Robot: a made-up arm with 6 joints. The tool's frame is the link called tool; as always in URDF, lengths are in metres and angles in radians. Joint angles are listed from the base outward.
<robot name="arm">
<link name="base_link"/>
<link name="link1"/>
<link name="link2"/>
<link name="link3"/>
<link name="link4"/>
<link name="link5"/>
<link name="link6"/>
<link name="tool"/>
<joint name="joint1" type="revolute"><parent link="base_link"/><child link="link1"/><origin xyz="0.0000 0.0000 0.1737"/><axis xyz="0 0 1"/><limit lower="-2.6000" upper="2.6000"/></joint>
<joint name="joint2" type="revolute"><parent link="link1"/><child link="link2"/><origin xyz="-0.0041 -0.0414 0.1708" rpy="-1.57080 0.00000 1.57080"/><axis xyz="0 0 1"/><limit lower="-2.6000" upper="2.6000"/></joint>
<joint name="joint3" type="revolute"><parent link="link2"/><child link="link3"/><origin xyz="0.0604 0.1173 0.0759" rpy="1.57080 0.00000 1.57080"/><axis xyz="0 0 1"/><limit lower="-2.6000" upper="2.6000"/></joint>
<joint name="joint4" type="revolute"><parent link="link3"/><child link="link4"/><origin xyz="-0.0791 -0.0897 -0.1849" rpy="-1.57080 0.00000 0.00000"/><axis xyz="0 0 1"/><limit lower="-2.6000" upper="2.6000"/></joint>
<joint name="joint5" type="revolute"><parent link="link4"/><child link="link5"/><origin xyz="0.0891 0.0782 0.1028" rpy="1.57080 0.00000 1.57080"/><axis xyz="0 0 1"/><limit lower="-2.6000" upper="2.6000"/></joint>
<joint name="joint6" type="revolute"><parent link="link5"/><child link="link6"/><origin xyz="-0.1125 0.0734 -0.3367" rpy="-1.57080 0.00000 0.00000"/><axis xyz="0 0 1"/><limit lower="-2.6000" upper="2.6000"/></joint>
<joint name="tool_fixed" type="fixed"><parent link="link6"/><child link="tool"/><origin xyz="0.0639 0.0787 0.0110" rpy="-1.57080 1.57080 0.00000"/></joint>
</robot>
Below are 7 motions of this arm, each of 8 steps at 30 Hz.
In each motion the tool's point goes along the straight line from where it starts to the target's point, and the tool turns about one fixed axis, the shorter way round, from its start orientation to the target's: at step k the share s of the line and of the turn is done. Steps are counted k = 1, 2, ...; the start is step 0. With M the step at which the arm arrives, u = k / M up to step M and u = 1 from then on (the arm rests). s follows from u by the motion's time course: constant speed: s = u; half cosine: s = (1 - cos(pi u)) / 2; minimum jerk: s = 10 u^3 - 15 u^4 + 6 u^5.
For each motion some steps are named. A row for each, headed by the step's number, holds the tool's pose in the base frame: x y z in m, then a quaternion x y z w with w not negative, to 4 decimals.
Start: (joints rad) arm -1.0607 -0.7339 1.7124 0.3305 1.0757 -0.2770
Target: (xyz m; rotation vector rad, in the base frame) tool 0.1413 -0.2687 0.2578 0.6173 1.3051 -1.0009
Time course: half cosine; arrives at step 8
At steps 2, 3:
2: 0.1708 -0.2344 0.2329 0.2226 0.5904 -0.4607 0.6242
3: 0.1652 -0.2409 0.2376 0.2317 0.5870 -0.4566 0.6270

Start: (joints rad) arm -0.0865 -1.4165 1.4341 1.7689 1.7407 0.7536
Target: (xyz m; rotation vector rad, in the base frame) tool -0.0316 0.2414 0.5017 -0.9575 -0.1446 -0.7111
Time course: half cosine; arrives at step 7
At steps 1, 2, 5, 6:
1: -0.0199 0.2250 0.5254 -0.4327 -0.0328 -0.2186 0.8740
2: -0.0216 0.2274 0.5219 -0.4357 -0.0380 -0.2358 0.8678
5: -0.0293 0.2382 0.5064 -0.4476 -0.0611 -0.3120 0.8358
6: -0.0310 0.2405 0.5029 -0.4497 -0.0662 -0.3286 0.8279

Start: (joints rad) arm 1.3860 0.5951 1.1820 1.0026 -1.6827 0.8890
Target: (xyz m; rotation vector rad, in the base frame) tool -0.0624 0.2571 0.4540 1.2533 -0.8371 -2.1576
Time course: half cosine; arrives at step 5
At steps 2, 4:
2: -0.0631 0.2646 0.4457 0.4337 -0.3133 -0.7956 0.2843
4: -0.0625 0.2582 0.4528 0.4569 -0.3086 -0.7937 0.2568

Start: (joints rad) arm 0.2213 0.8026 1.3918 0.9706 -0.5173 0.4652
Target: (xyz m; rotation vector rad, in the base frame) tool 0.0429 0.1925 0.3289 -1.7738 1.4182 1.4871
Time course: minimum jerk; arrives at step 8
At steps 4, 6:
4: 0.1080 0.1684 0.3102 -0.6137 0.5834 0.4634 0.2614
6: 0.0564 0.1875 0.3250 -0.6341 0.5262 0.5210 0.2224

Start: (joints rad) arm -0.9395 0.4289 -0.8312 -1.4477 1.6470 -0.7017
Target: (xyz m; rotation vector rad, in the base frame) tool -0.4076 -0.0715 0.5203 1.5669 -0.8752 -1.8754
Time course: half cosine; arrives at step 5
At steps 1, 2, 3, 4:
1: -0.4239 -0.1067 0.4794 0.6471 -0.3012 -0.6220 0.3220
2: -0.4194 -0.0969 0.4907 0.6297 -0.3081 -0.6432 0.3079
3: -0.4138 -0.0849 0.5047 0.6074 -0.3162 -0.6686 0.2900
4: -0.4093 -0.0752 0.5160 0.5886 -0.3224 -0.6884 0.2752

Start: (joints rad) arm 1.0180 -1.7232 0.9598 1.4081 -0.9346 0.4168
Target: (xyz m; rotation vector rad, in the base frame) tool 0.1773 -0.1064 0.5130 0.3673 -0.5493 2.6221
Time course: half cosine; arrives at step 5
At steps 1, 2, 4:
1: 0.1804 -0.0775 0.5235 0.1154 -0.1960 0.9633 0.1425
2: 0.1795 -0.0855 0.5206 0.1202 -0.1967 0.9593 0.1632
4: 0.1776 -0.1034 0.5141 0.1308 -0.1981 0.9486 0.2092

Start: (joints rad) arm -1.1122 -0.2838 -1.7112 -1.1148 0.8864 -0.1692
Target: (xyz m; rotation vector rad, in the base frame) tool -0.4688 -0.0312 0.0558 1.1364 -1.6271 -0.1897
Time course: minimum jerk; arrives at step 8
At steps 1, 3, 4, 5, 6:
1: -0.4689 0.0999 0.0524 0.3866 -0.7521 -0.1925 0.4979
3: -0.4689 0.0653 0.0533 0.4120 -0.7365 -0.1633 0.5111
4: -0.4688 0.0354 0.0541 0.4334 -0.7218 -0.1376 0.5218
5: -0.4688 0.0055 0.0548 0.4541 -0.7060 -0.1118 0.5318
6: -0.4688 -0.0174 0.0554 0.4696 -0.6933 -0.0919 0.5389

